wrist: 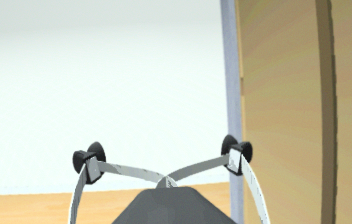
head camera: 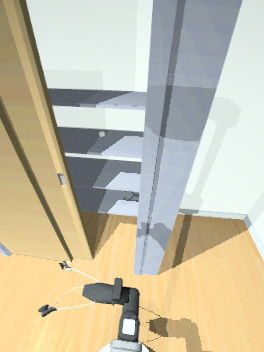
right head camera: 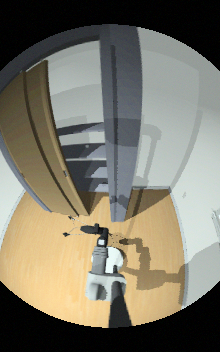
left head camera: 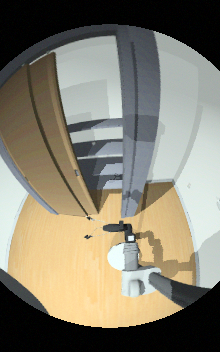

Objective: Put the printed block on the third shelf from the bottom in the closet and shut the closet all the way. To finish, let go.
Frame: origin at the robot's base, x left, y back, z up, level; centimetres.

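Seen in the pictures: gripper, between the fingertips: [wrist: 163,152] [head camera: 49,285] [right head camera: 64,224] [left head camera: 84,226]; robot's base, origin of its link: [right head camera: 107,259] [left head camera: 122,255].
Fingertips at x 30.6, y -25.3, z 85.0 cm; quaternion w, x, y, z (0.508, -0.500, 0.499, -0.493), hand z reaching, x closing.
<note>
Pixels of each thing's top centre, then the offset from my fingertips to it. "spot": a spot on its surface instead. Level surfaces: height alone.
- small pale block, centre of its top: [head camera: 101,132] [left head camera: 92,141] [right head camera: 86,144] dx +4.6, dy -97.9, dz +17.1 cm
- bottom, a spot on its surface: [head camera: 124,146] spot: dx -15.5, dy -83.3, dz +13.9 cm
- small grey handle, a spot on its surface: [head camera: 61,178] [left head camera: 75,172] [right head camera: 65,172] spot: dx +14.0, dy -46.5, dz +11.3 cm
- Wooden floor, height of its surface: dz -87.7 cm
The small pale block [head camera: 101,134] [left head camera: 93,143] [right head camera: 87,146] rests on the closet's third shelf from the bottom [head camera: 124,146]. Its print cannot be made out. The wooden sliding door [head camera: 30,150] [left head camera: 45,130] [right head camera: 35,130] [wrist: 280,100] covers the left part of the closet; the right part stands open, with the shelves showing. A small grey handle [head camera: 61,178] [left head camera: 77,172] [right head camera: 65,173] sits near the door's right edge. My gripper [head camera: 56,288] [left head camera: 88,227] [right head camera: 68,226] [wrist: 163,152] is open and empty, pointing left, in front of the door's lower part.
The grey-blue right side of the closet frame [head camera: 185,75] [left head camera: 142,95] [right head camera: 125,95] stands right of the opening. The frame's left edge [wrist: 231,75] shows beside the door in the wrist view, with a white wall [wrist: 110,90] left of it. Wooden floor [head camera: 25,285] lies below.
</note>
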